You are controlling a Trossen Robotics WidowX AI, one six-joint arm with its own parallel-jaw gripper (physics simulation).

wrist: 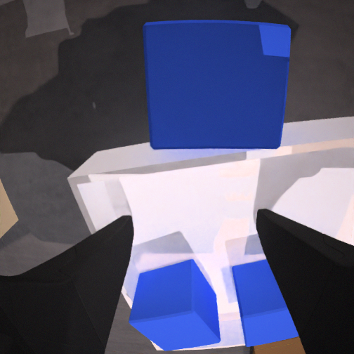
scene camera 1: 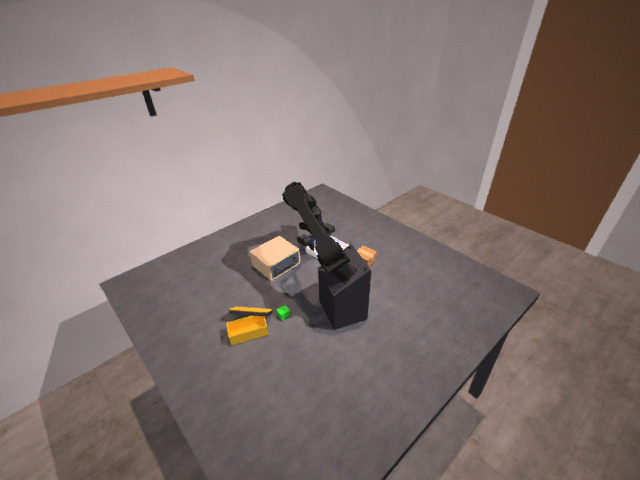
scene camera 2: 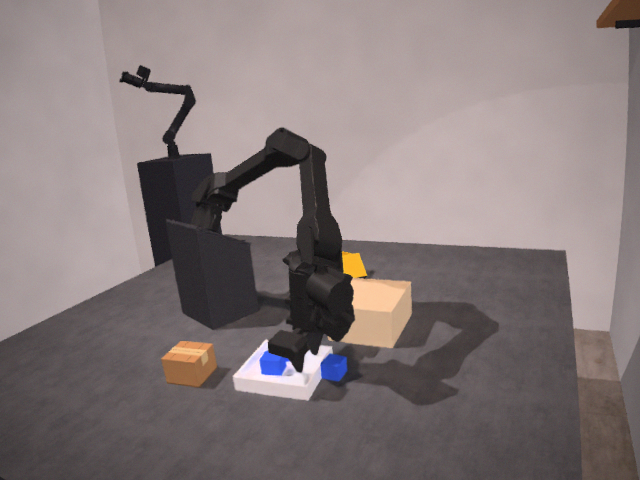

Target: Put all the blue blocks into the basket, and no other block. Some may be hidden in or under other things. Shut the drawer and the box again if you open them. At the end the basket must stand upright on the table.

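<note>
The white basket [scene camera 2: 272, 388] [wrist: 120, 161] stands upright. Two blue blocks lie inside it, one [wrist: 172, 305] near the left finger and the other [wrist: 262, 300] partly behind the right finger. A third blue block [scene camera 2: 333, 366] [wrist: 215, 90] is outside, close against the basket's wall; its near edge overlaps the rim in the wrist view. My gripper [scene camera 2: 307, 360] [wrist: 194, 221] is open and empty, low over the basket. The beige drawer unit [scene camera 1: 275, 253] [scene camera 2: 382, 310] stands beside the basket. The yellow box [scene camera 1: 248, 333] is open, its lid [scene camera 1: 250, 310] beside it.
A green block [scene camera 1: 283, 312] lies near the yellow box. A brown carton [scene camera 1: 367, 255] [scene camera 2: 188, 366] stands on the basket's other side from the drawer unit. The arm's dark pedestal [scene camera 1: 343, 304] [scene camera 2: 214, 279] stands behind the basket in the second scene view.
</note>
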